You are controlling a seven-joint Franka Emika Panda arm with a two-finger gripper.
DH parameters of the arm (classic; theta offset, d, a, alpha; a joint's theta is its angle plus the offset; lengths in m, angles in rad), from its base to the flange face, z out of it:
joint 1: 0 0.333 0 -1.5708
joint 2: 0 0 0 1.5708
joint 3: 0 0.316 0.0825 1.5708
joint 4: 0 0 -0.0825 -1.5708
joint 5: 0 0.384 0 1.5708
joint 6: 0 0 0.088 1.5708
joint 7: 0 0.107 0 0
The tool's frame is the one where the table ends.
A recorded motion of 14 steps. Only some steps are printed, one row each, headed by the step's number.
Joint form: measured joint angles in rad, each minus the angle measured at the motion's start. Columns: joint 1, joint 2, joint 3, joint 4, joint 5, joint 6, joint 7.
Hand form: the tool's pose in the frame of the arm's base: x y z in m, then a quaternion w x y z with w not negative. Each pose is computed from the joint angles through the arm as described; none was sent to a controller.
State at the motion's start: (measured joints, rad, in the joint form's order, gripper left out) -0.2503 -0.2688 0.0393 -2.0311 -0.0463 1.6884 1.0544
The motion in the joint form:
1: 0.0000 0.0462 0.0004 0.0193 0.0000 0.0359 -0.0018
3: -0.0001 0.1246 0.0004 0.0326 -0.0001 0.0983 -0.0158
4: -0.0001 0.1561 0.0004 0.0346 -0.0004 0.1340 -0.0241
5: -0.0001 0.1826 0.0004 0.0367 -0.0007 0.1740 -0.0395
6: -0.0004 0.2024 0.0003 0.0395 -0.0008 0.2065 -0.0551
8: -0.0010 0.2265 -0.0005 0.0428 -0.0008 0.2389 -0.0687
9: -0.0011 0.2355 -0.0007 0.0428 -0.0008 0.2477 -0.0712
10: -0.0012 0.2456 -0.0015 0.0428 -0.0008 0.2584 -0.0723
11: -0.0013 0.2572 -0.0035 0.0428 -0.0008 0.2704 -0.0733
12: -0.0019 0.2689 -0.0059 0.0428 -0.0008 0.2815 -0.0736
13: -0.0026 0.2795 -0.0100 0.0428 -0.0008 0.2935 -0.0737
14: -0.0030 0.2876 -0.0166 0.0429 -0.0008 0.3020 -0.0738
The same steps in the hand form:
1: 0.4731 -0.1041 0.5443 0.03804 0.80851 -0.58696 -0.01863
3: 0.4967 -0.1094 0.5167 0.03680 0.81361 -0.57988 -0.02082
4: 0.5064 -0.1115 0.5044 0.03486 0.81661 -0.57584 -0.01838
5: 0.5154 -0.1134 0.4948 0.03111 0.82168 -0.56897 -0.01170
6: 0.5223 -0.1151 0.4883 0.02754 0.82646 -0.56229 -0.00499
8: 0.5298 -0.1174 0.4797 0.02466 0.83030 -0.55677 -0.00008
9: 0.5319 -0.1181 0.4755 0.02446 0.83103 -0.55569 -0.00030
10: 0.5343 -0.1191 0.4709 0.02407 0.83122 -0.55542 -0.00015
11: 0.5369 -0.1208 0.4656 0.02368 0.83107 -0.55566 -0.00012
12: 0.5392 -0.1230 0.4601 0.02350 0.83046 -0.55658 -0.00055
13: 0.5412 -0.1261 0.4553 0.02299 0.82930 -0.55833 -0.00005
14: 0.5421 -0.1303 0.4515 0.02277 0.82747 -0.56105 0.00005

